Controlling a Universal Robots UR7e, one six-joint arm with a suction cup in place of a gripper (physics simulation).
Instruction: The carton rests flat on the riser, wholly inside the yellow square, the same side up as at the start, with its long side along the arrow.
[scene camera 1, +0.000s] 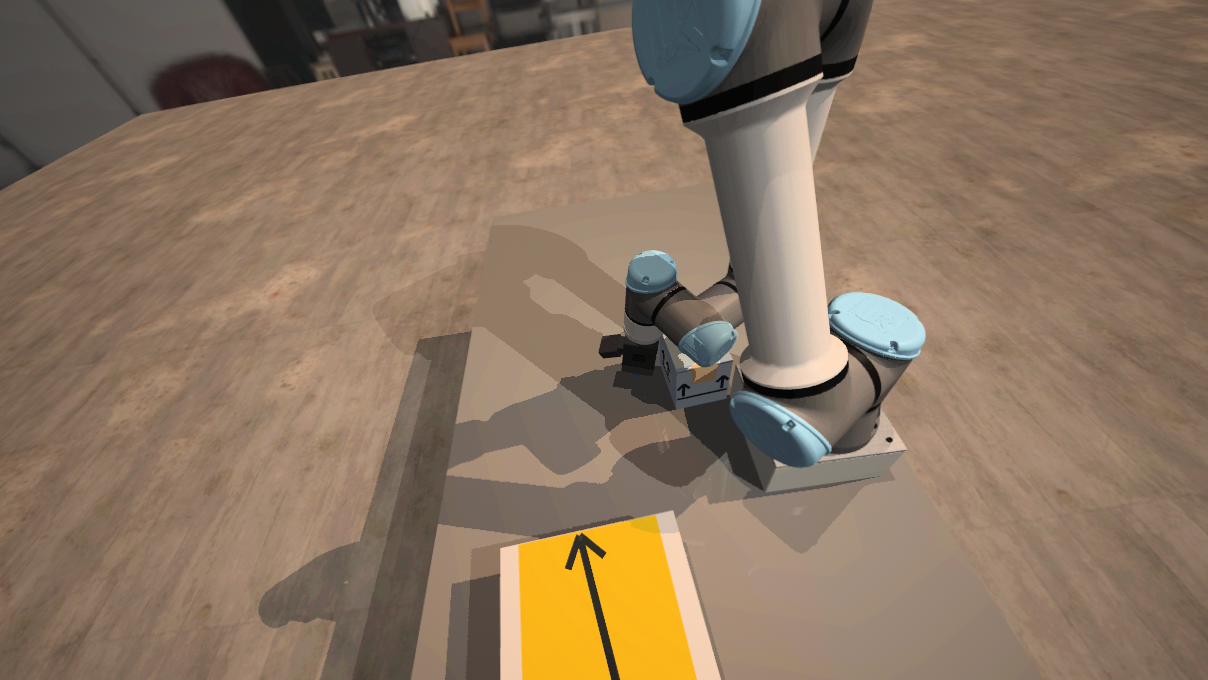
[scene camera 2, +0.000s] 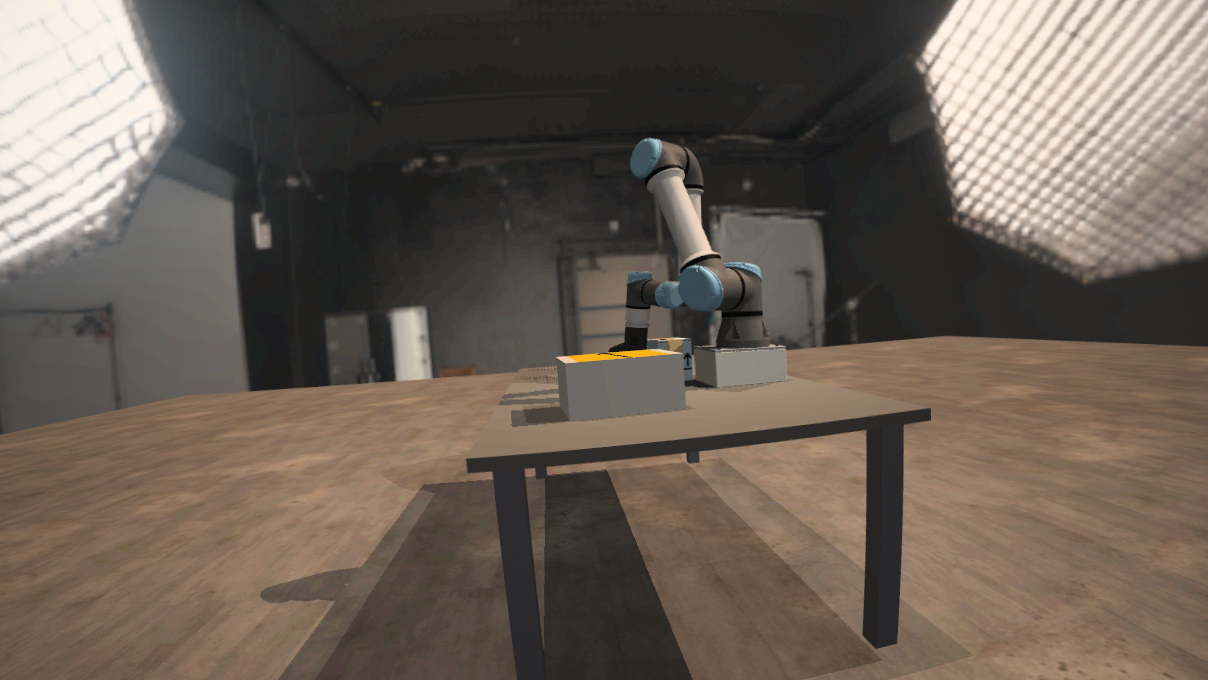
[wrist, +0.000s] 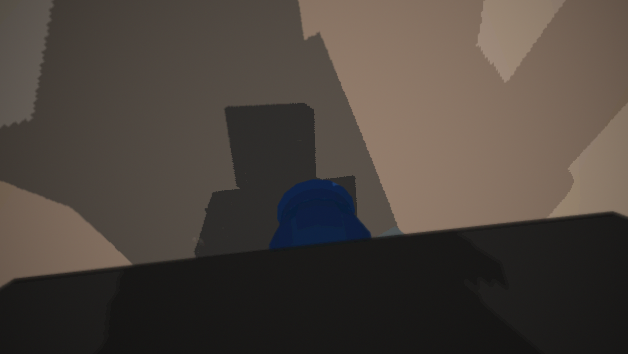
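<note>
The white carton (scene camera 1: 699, 391) (scene camera 2: 687, 363) stands on the table between the tool and the robot base, its printed arrows pointing up and tape on its top. The wrist hides part of it. My suction gripper (scene camera 1: 639, 368) (wrist: 316, 200) points down close beside the carton's left side in scene camera 1, low over the table. In the wrist view the blue cup's rim shows free, with shadowed table beyond it and no carton on it. The riser (scene camera 1: 509, 608) (scene camera 2: 625, 388) stands at the near end, its yellow square (scene camera 1: 549, 591) (scene camera 2: 591, 357) and black arrow (scene camera 1: 598, 599) bare.
The robot base block (scene camera 1: 832, 473) (scene camera 2: 739, 365) stands just right of the carton. The arm's lower joint (scene camera 1: 781, 429) is close to the carton's right side. The table (scene camera 1: 845, 582) (scene camera 2: 760, 413) carries the base and riser. The tool's camera (scene camera 1: 610, 346) sticks out to the left.
</note>
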